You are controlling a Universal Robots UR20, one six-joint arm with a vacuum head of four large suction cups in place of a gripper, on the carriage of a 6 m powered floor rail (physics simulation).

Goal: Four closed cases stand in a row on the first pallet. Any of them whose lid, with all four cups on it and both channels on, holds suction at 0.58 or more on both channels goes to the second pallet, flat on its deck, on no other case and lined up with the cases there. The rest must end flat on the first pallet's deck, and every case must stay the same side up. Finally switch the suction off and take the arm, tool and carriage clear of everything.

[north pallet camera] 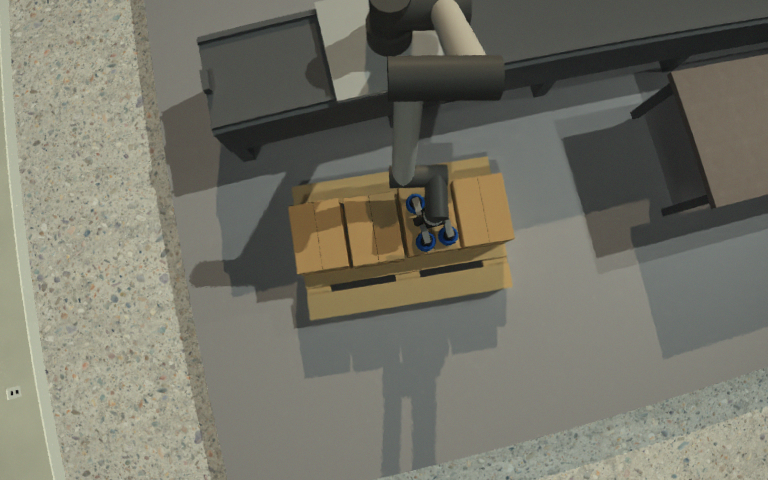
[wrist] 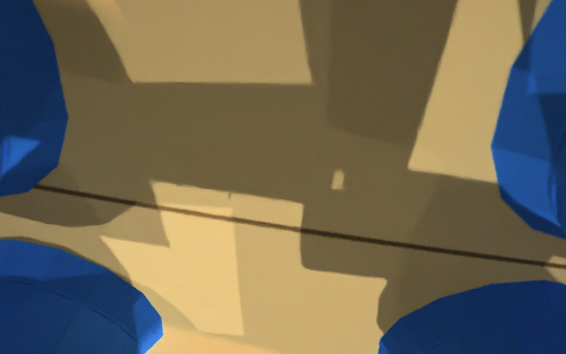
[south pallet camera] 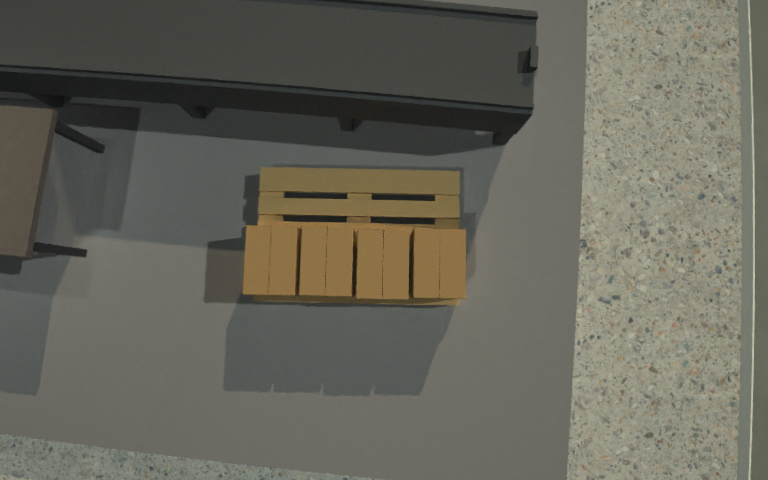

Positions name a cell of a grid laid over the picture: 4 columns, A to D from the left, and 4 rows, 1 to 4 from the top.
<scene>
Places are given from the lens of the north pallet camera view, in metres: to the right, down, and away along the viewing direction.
case (north pallet camera: B2): -0.35, -0.06, 2.42
pallet (north pallet camera: C3): 0.15, 0.28, 2.62
case (north pallet camera: B2): -0.05, -0.04, 2.42
</scene>
